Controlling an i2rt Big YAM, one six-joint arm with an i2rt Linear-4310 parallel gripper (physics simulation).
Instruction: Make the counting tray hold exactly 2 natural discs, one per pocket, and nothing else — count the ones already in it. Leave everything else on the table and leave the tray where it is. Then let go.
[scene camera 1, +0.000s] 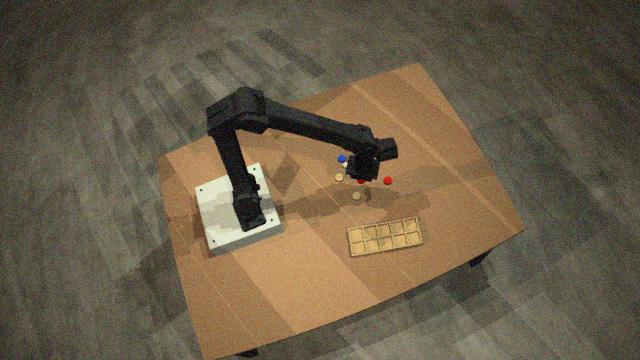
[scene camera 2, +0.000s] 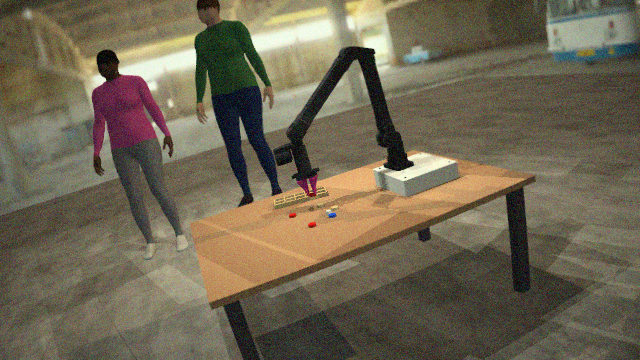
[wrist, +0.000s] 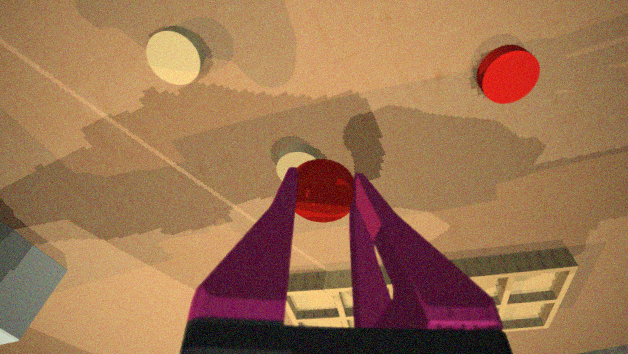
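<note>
My gripper (scene camera 2: 312, 193) (wrist: 324, 180) is shut on a red disc (scene camera 1: 361, 181) (scene camera 2: 311, 194) (wrist: 324, 192) and holds it above the table; in scene camera 1 the fingers are hidden under the wrist. One natural disc (scene camera 1: 356, 196) (wrist: 295, 164) lies on the table between the gripper and the tray, partly hidden behind the held disc in the wrist view. Another natural disc (scene camera 1: 339, 177) (scene camera 2: 334, 207) (wrist: 173, 57) lies nearer the arm's base. The counting tray (scene camera 1: 387, 250) (scene camera 2: 290, 203) (wrist: 515, 257) has two rows of pockets; no disc shows in them in scene camera 1.
A loose red disc (scene camera 1: 387, 180) (scene camera 2: 292, 215) (wrist: 509, 75) lies to one side. Another red disc (scene camera 2: 312, 225) lies farther from the tray. A blue disc (scene camera 1: 341, 158) (scene camera 2: 332, 215) lies beside a small white piece (scene camera 1: 345, 164) (scene camera 2: 328, 212). The arm stands on a white box (scene camera 1: 215, 200) (scene camera 2: 430, 175).
</note>
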